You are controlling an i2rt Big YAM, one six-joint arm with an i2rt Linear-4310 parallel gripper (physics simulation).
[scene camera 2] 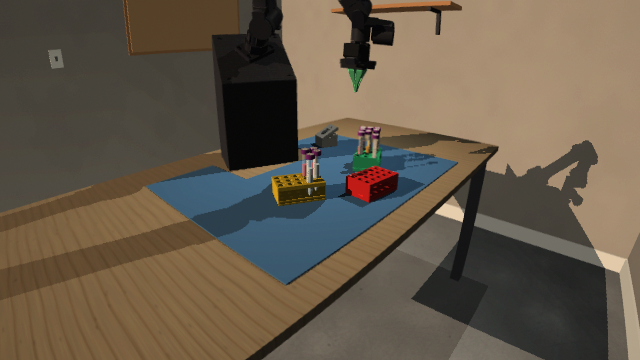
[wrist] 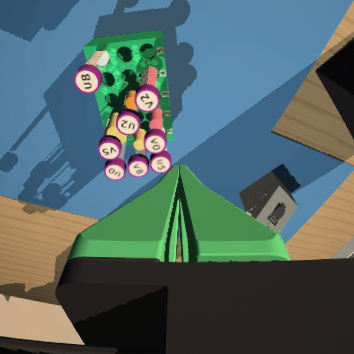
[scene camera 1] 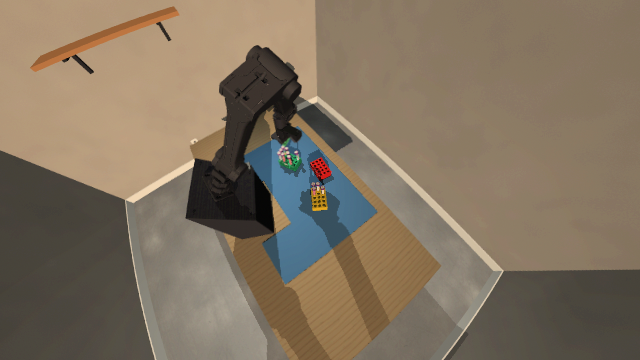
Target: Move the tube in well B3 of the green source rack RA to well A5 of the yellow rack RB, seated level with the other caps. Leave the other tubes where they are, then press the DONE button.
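Places are measured from the arm's base along level axes (x ahead, y up, z right), in centimetres.
Pixels of known places: gripper, fingertip midpoint: (scene camera 2: 355, 91) (wrist: 178, 175) (scene camera 1: 284, 146); arm's base at its link origin: (scene camera 2: 255, 50) (scene camera 1: 218, 185).
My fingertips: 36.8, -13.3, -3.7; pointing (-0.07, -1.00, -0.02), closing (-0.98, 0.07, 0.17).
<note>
For each thing: its top centre in the pictures, then the offset to it from my fingertips, as dx, dy, dz. "*": a spot on its surface instead. Level surfaces: height alone.
- green rack RA at its top centre: (wrist: 132, 97) (scene camera 2: 368, 152) (scene camera 1: 289, 159) +3.4, -20.5, -4.5
- tube capped U2 at a spot on its surface: (wrist: 128, 122) * +3.2, -13.0, -4.1
- yellow rack RB at its top centre: (scene camera 2: 298, 179) (scene camera 1: 318, 197) -4.0, -20.5, +27.9
- cap U5 at its top centre: (wrist: 159, 165) -0.3, -13.0, -8.6
- grey sloped box at its top centre: (wrist: 277, 225) (scene camera 2: 326, 126) -21.2, -17.4, -21.0
- red rack at its top centre: (scene camera 2: 372, 174) (scene camera 1: 320, 167) +12.3, -20.5, +14.9
- blue mat at its surface level: dy -25.5
- wooden table at its surface level: dy -25.8
The green rack RA (scene camera 1: 294, 166) (scene camera 2: 366, 162) (wrist: 122, 38) holds several purple-capped tubes. In the wrist view, the tube capped U2 (wrist: 128, 122) leans out of the middle column, seemingly at row 3. The yellow rack RB (scene camera 1: 319, 205) (scene camera 2: 299, 195) holds three capped tubes (scene camera 2: 310, 162) at one end; its well labels are not readable. My gripper (scene camera 2: 356, 90) (wrist: 178, 175) is shut and empty, high above the table by RA; its tips appear just beside cap U5 (wrist: 161, 162) in the wrist view. The grey sloped box (scene camera 2: 326, 137) (wrist: 274, 206) appears to be the DONE button; its lettering is too small to read.
A red rack (scene camera 1: 320, 169) (scene camera 2: 372, 185) without tubes stands between and beside the other racks. All stand on a blue mat (scene camera 1: 350, 205) (scene camera 2: 270, 240) on the wooden table (scene camera 1: 400, 260) (scene camera 2: 125, 280). The arm's black pedestal (scene camera 1: 225, 200) (scene camera 2: 260, 125) stands beside the mat.
</note>
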